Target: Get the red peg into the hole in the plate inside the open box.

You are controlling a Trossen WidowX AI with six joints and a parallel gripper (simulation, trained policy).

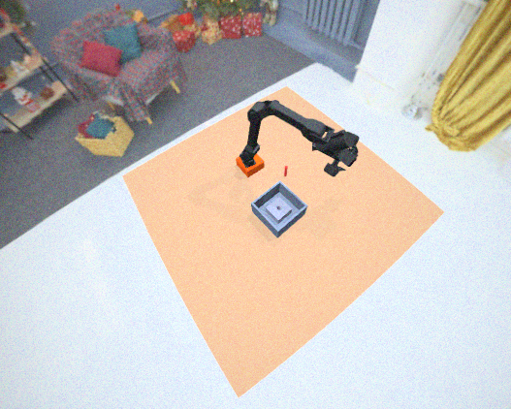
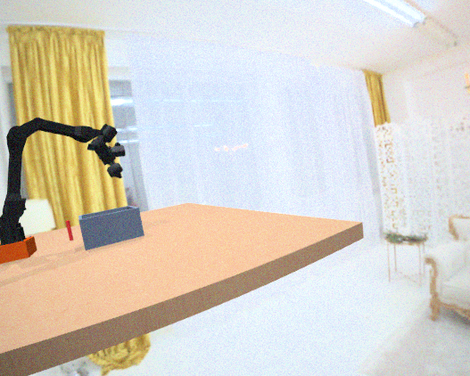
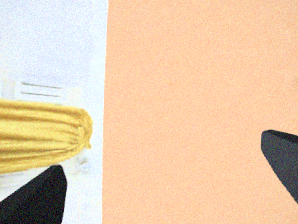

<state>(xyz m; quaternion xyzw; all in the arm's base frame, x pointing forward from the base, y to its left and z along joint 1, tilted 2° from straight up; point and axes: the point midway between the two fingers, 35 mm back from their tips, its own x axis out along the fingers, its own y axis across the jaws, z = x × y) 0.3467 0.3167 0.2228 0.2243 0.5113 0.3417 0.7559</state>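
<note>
Right now the red peg is 210 mm below my gripper tip, 210 mm behind it and 200 mm to the right of it. The rest, counted from my gripper tip: grey box (340 mm to the right, 220 mm below, 30 mm behind); plate (340 mm to the right, 210 mm below, 30 mm behind).
</note>
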